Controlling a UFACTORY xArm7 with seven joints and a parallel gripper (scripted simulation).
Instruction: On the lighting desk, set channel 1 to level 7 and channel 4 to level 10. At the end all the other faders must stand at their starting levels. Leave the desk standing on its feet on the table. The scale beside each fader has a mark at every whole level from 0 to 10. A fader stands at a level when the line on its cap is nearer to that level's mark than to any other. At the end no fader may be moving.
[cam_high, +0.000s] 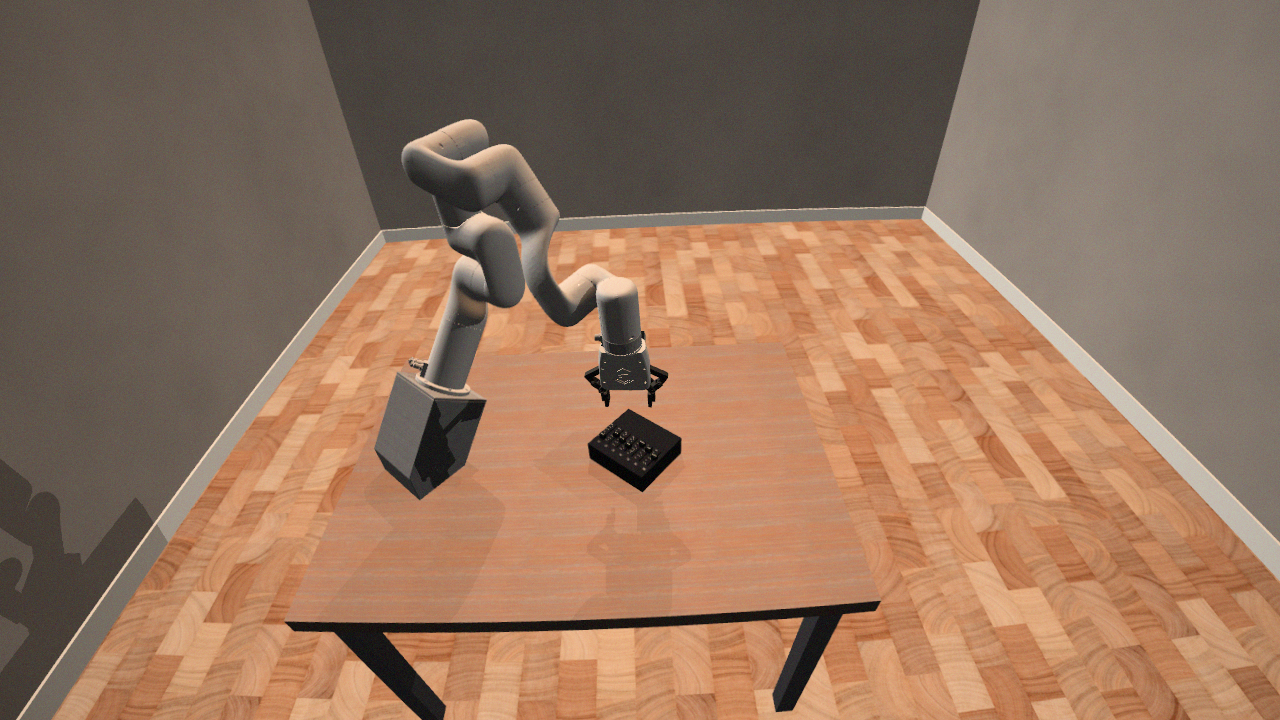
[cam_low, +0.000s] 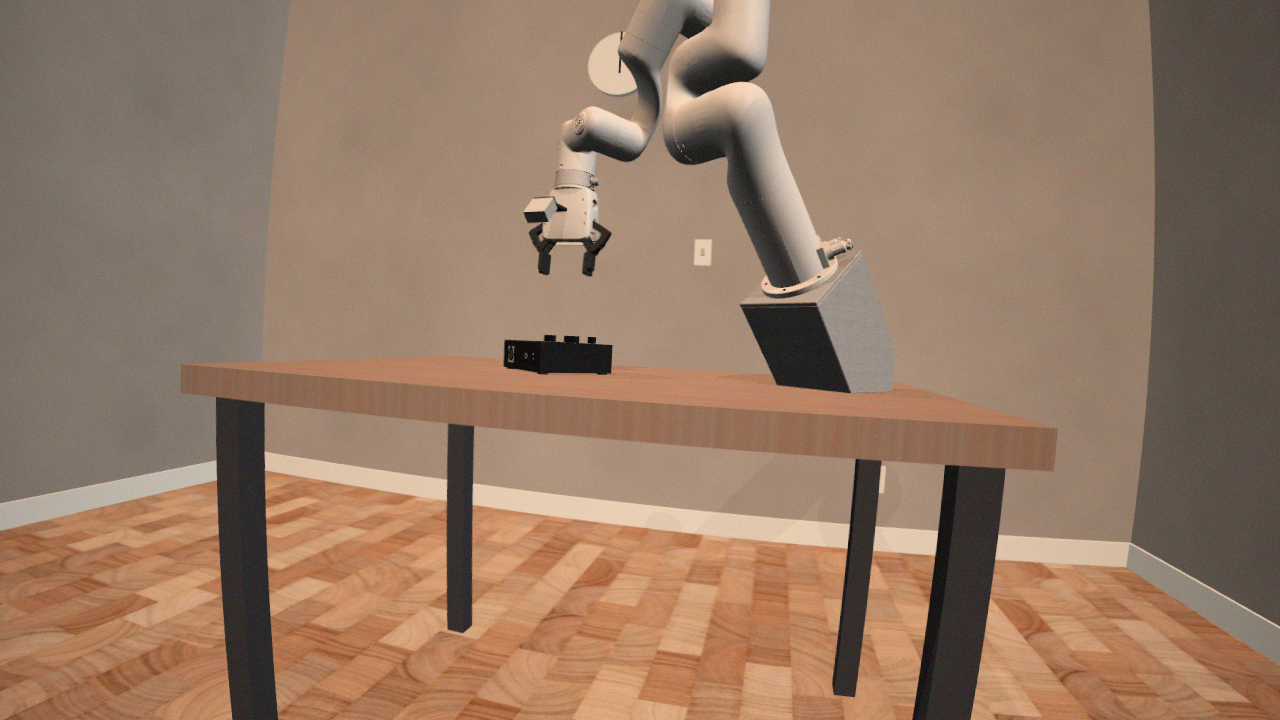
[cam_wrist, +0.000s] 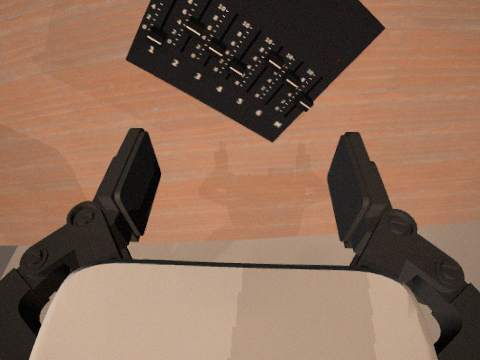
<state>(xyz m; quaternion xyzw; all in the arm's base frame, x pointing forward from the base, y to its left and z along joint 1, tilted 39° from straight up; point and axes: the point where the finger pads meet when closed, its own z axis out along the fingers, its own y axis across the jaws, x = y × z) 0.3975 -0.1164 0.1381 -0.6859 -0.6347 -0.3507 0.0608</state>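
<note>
My gripper is now 70 mm past the channel 1 fader cap, 10 mm to the right of it and 130 mm above it. Also, from my hand: channel 5 fader cap 20 mm ahead, 130 mm below; channel 4 fader cap 10 mm behind, 10 mm to the right, 130 mm below; channel 3 fader cap 20 mm behind, 130 mm below.
</note>
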